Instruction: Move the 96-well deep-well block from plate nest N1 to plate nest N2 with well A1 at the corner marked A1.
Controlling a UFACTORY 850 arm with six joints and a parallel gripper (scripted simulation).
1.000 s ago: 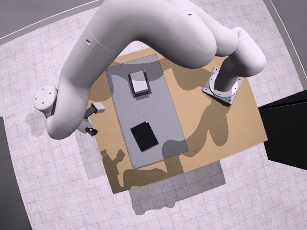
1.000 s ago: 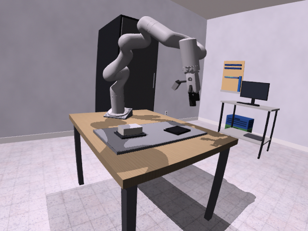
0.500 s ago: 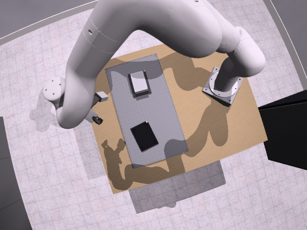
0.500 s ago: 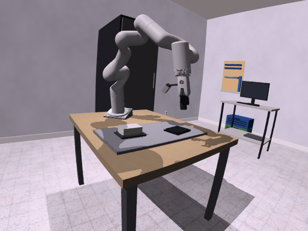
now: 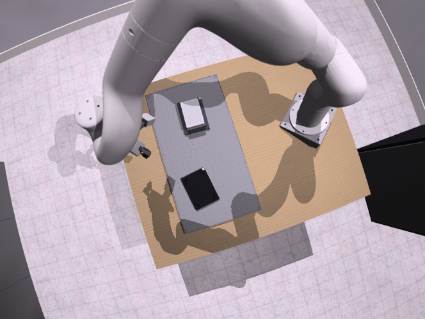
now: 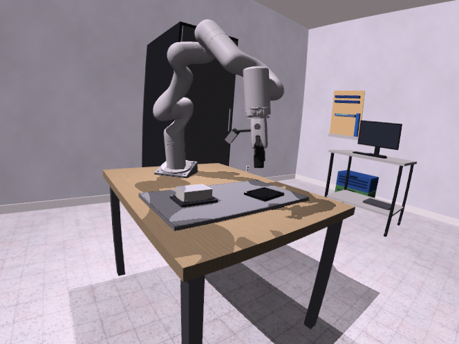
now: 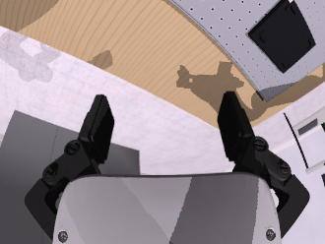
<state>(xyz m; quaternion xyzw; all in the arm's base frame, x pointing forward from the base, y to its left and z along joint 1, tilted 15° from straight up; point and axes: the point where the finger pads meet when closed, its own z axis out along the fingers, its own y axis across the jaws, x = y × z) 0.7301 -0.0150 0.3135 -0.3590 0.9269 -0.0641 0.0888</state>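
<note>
The white deep-well block lies 24 cm behind my hand, 16 cm below it and 11 cm to the right of it. The rest, counted from my hand: plate nest N1 (24 cm behind, 19 cm below, 11 cm to the right); plate nest N2 (23 cm to the left, 19 cm below, 16 cm behind).
</note>
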